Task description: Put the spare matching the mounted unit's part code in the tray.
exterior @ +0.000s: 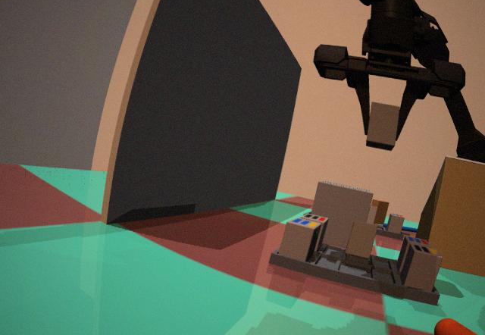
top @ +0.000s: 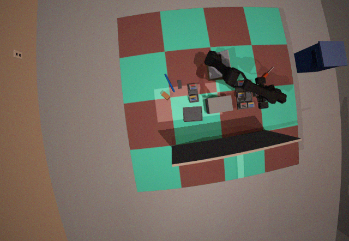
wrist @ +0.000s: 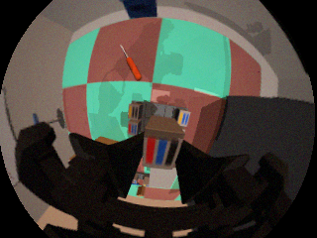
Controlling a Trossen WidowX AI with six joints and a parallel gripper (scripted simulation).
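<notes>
Right now my gripper tip is 11 cm short of the grey tray, 40 cm to the left of it and 17 cm above it. Round my gripper tip: small tan spare 2 cm above; then tall black panel 29 cm ahead, 21 cm to the right, 5 cm above; then mounted unit 5 cm ahead, 22 cm to the right, 12 cm below.
</notes>
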